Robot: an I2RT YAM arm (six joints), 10 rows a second.
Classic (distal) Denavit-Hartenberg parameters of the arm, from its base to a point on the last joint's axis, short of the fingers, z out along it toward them. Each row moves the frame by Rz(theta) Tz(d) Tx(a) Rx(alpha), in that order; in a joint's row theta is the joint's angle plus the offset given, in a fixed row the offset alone. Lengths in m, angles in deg.
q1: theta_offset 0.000; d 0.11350; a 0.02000; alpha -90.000
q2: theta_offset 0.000; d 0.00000; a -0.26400; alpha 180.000
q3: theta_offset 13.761; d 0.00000; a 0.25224; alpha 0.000
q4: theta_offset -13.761; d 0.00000; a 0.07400; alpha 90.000
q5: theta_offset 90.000; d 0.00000; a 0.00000; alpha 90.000
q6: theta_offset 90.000; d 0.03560; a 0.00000; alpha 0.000
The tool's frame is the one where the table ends.
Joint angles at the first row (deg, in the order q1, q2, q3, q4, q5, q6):
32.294, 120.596, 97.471, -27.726, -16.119, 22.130
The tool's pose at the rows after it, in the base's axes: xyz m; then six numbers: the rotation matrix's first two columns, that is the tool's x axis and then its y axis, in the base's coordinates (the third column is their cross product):
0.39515 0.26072 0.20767 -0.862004 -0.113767 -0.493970 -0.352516 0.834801 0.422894
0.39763 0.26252 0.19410 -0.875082 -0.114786 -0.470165 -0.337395 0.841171 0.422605
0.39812 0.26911 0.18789 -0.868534 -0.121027 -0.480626 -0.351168 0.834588 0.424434
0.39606 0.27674 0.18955 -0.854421 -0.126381 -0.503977 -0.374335 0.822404 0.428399
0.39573 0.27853 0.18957 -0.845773 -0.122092 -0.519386 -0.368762 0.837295 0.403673
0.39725 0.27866 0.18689 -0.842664 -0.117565 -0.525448 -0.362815 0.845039 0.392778
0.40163 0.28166 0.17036 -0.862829 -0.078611 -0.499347 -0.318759 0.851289 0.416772
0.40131 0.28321 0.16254 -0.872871 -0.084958 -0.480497 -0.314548 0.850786 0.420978
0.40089 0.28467 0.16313 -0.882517 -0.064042 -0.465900 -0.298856 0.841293 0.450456
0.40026 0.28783 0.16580 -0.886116 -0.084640 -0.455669 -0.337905 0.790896 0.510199
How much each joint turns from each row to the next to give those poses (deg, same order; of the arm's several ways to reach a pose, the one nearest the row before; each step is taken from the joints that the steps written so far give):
-0.001, 1.004, -0.003, -0.042, 1.005, 0.044
0.022, 1.749, 0.003, 0.261, -0.022, 0.415
0.635, 1.028, 0.000, 1.770, 0.022, 0.001
0.896, 0.043, -0.001, 1.728, 0.044, -0.001
0.349, 0.023, 0.001, 0.371, 2.119, 0.000
-0.021, 0.393, -0.001, 0.503, 0.941, 0.022
-0.001, 2.296, 0.002, 1.835, -0.044, 2.798
0.132, 0.938, -0.001, -0.130, -0.546, 0.197
0.087, 0.001, 0.001, 0.392, -1.159, 1.704
0.000, -0.045, 0.042, 1.181, -4.961, -0.262

